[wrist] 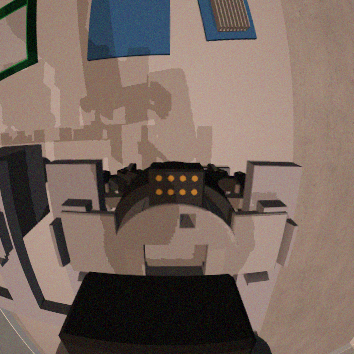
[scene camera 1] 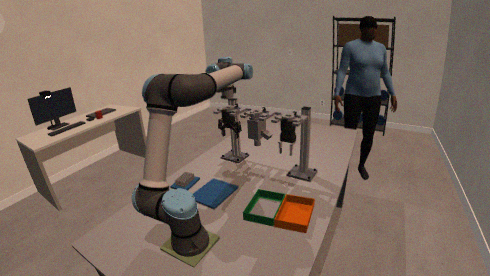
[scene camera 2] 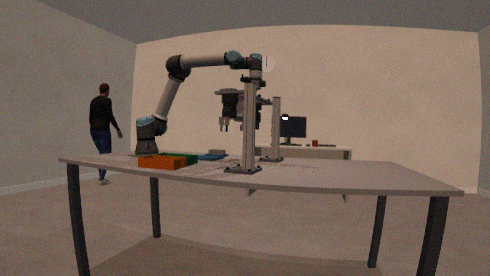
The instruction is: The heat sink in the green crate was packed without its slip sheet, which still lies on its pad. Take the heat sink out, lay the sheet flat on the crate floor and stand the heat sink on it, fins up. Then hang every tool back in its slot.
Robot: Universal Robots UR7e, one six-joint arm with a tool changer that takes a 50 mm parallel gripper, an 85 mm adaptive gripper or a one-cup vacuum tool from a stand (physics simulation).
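Seen in the pictures: arm's base at its link origin: (scene camera 1: pixel 190 241) (scene camera 2: pixel 146 153).
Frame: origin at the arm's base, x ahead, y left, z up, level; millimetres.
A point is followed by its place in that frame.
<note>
The heat sink (scene camera 1: pixel 185 178) @(x 373, y 263, z 24 mm) (scene camera 2: pixel 216 151) @(x 387, y 245, z 17 mm) (wrist: pixel 231 15) @(x 406, y 274, z 20 mm) stands fins up on the small blue pad (scene camera 1: pixel 193 184) @(x 379, y 221, z -10 mm) (wrist: pixel 215 37) @(x 445, y 238, z -5 mm). The green crate (scene camera 1: pixel 259 220) @(x 208, y -214, z 3 mm) (scene camera 2: pixel 191 159) @(x 394, y -228, z 13 mm) (wrist: pixel 32 30) @(x 316, y -141, z 2 mm) holds no heat sink; a pale surface, apparently the slip sheet (scene camera 1: pixel 268 206) @(x 326, y -216, z -10 mm) (wrist: pixel 11 42) @(x 311, y -214, z -10 mm), covers its floor. The larger blue pad (scene camera 1: pixel 216 193) @(x 340, y 58, z -5 mm) (wrist: pixel 130 30) @(x 399, y 77, z -5 mm) is bare. The arm's bare changer (wrist: pixel 157 310) is above the left slot, apparently uncoupled. There the adaptive gripper (scene camera 1: pixel 230 133) hangs with open, empty fingers. The vacuum tool (scene camera 1: pixel 257 130) @(x 572, y -86, z 258 mm) and the parallel gripper (scene camera 1: pixel 285 148) (scene camera 2: pixel 224 128) hang in their slots.
The orange crate (scene camera 1: pixel 295 212) @(x 319, y -345, z -12 mm) (scene camera 2: pixel 161 162) @(x 328, y -417, z 15 mm) adjoins the green crate. The tool stand's posts (scene camera 1: pixel 306 142) @(x 660, y -325, z 180 mm) (scene camera 2: pixel 248 127) @(x 681, y -326, z 171 mm) rise from the table, and its slot arms flank the changer in the wrist view. One person stands beyond the table in each scene view.
</note>
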